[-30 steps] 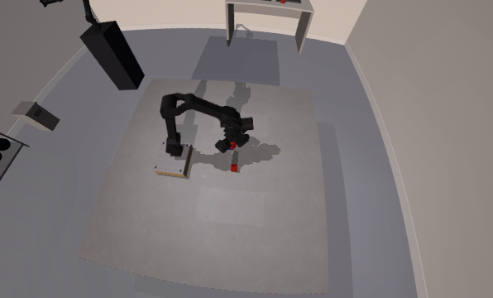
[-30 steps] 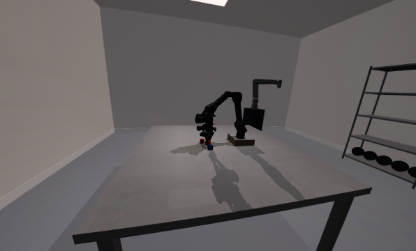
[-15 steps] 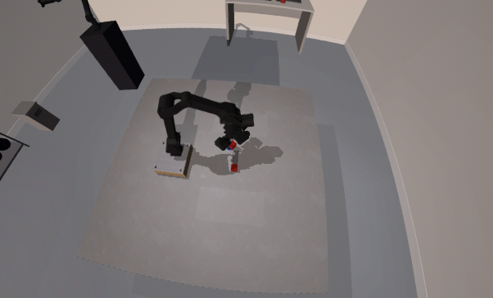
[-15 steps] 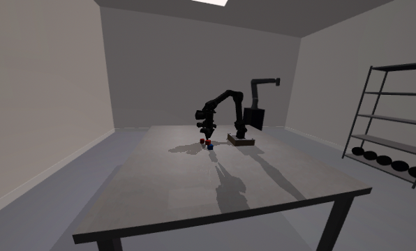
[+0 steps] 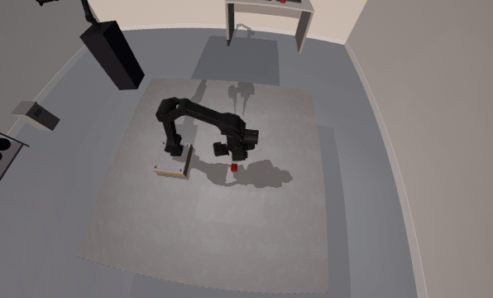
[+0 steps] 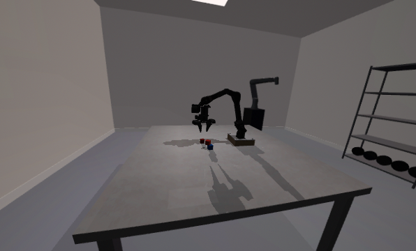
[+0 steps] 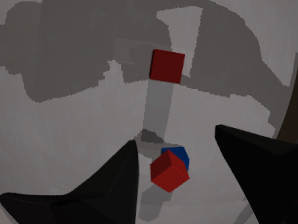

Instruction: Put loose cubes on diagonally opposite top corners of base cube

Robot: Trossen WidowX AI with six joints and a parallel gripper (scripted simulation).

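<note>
Now: gripper tip 10 cm above the red cube and 4 cm to the left of it. The rest, counted from my gripper tip: blue cube 9 cm to the left, 9 cm below, 3 cm behind.
</note>
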